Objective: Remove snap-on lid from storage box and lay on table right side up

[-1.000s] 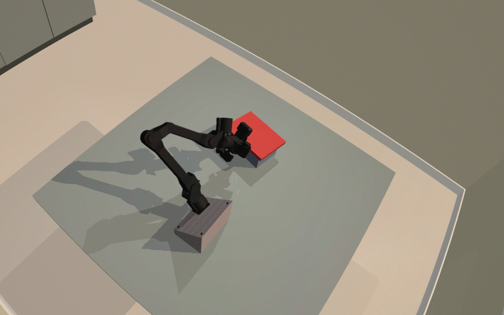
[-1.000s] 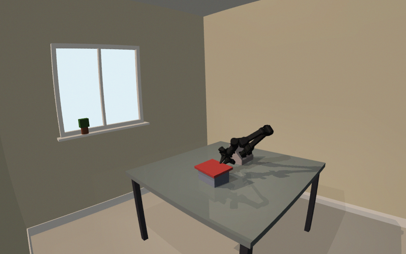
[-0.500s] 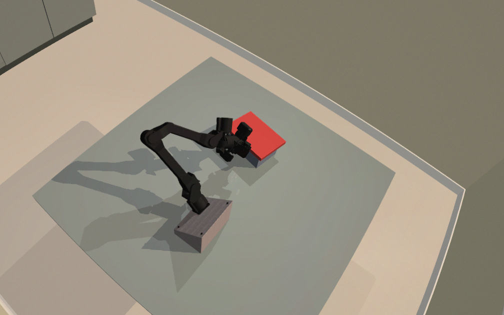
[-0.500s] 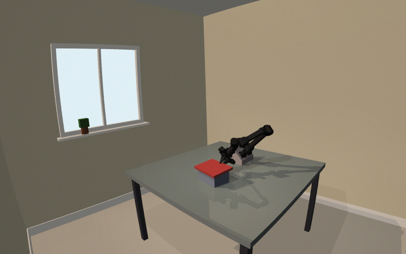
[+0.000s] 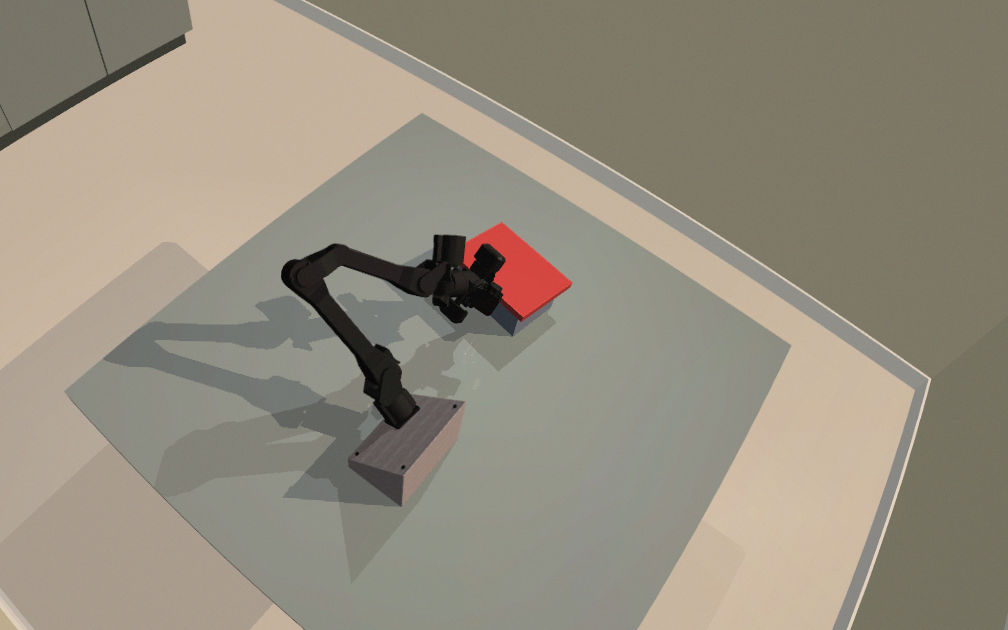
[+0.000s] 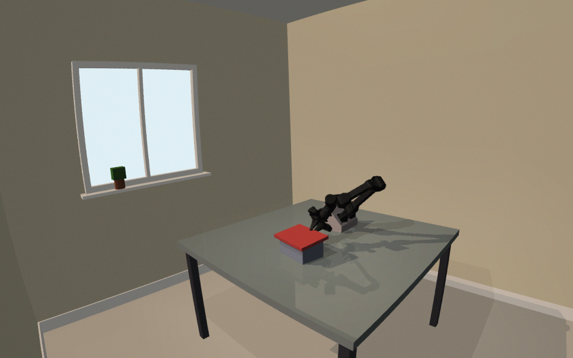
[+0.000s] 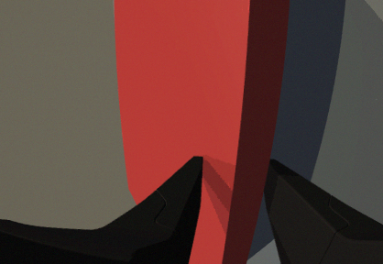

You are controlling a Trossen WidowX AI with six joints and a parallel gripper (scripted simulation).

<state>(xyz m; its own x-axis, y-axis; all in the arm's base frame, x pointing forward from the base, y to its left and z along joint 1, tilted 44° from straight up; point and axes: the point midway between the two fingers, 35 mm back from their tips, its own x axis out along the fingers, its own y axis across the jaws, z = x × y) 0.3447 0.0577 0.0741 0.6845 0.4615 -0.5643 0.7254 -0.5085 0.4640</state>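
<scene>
My gripper tip is now 8 cm short of the red lid. Round my gripper tip: box 7 cm ahead, 6 cm below.
</scene>
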